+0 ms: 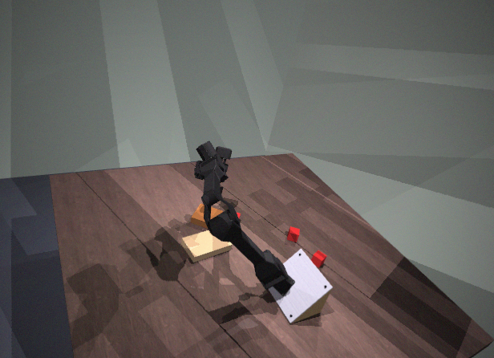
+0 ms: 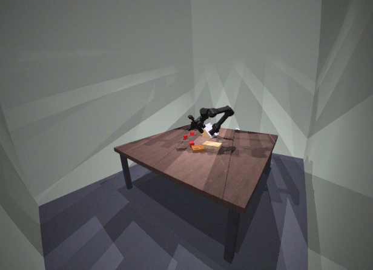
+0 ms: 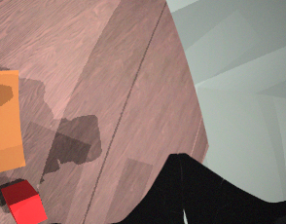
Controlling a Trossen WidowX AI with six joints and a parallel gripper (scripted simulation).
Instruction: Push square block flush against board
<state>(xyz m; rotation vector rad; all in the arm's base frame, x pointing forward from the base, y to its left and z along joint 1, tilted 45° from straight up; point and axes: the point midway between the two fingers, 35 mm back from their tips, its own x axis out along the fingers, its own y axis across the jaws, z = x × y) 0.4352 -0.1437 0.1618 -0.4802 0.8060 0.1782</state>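
The pale board is 19 cm behind my gripper tip, 14 cm to the left of it and 17 cm below it. Round my gripper tip: square block: 5 cm behind, 6 cm to the left, 17 cm below.
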